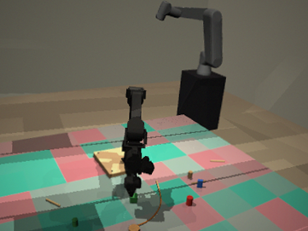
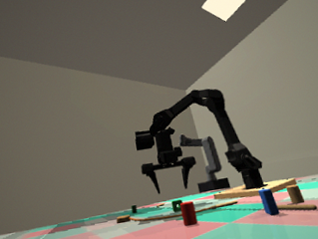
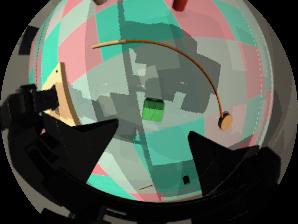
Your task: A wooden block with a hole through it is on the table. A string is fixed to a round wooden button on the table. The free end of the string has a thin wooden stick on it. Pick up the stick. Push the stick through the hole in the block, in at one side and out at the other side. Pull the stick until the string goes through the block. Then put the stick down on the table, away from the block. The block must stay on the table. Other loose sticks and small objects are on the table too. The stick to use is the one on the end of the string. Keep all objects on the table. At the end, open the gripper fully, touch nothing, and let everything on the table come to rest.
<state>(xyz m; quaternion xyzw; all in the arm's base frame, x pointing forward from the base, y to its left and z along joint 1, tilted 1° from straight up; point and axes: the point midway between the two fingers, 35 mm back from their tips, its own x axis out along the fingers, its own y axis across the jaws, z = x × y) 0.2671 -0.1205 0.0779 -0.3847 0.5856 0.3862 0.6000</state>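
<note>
My gripper tip is 10 mm to the right of the green block and 40 mm above it. From my gripper tip the other things lie so: round wooden button (160 mm ahead, 60 mm to the right, 50 mm below); then red cylinder (110 mm ahead, 210 mm to the left, 40 mm below); then thin wooden stick (40 mm behind, 150 mm to the left, 60 mm below).
</note>
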